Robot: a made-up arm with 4 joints.
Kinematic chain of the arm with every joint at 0, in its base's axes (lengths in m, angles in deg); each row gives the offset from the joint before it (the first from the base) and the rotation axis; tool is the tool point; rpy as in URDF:
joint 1: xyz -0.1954 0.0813 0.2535 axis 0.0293 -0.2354 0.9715
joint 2: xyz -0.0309 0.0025 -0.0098 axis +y
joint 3: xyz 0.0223 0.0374 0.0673 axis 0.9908 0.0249 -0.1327
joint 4: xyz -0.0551 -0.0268 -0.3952 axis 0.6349 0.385 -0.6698
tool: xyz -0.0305 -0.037 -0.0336 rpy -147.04 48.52 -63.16
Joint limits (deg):
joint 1: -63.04..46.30
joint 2: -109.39..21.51
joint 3: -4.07..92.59
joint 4: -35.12..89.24
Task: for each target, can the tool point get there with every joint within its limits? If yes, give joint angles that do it. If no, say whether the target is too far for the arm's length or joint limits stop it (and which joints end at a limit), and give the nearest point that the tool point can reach.
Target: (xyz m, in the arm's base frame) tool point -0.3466 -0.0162 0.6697
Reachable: no: joint limits stop it (at a limit: joint 1, joint 2, joint 3, joint 4) | nearest point -0.1042 -0.2230 0.2731 | short by 0.509 m
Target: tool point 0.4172 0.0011 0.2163
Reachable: no: too far | nearest point 0.2041 0.0580 0.1764 | short by 0.224 m
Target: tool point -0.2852 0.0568 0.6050
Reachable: no: joint limits stop it (at a limit: joint 1, joint 2, joint 4) | nearest point 0.0194 0.2850 0.3796 | short by 0.442 m
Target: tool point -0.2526 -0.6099 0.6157
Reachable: no: too far | nearest point -0.1042 -0.2230 0.2731 | short by 0.538 m
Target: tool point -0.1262 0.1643 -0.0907
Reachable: yes | joints 7.20 -30.13 4.49 74.60
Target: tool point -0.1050 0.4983 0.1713
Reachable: yes | joints -3.76 -84.25 65.23 69.72
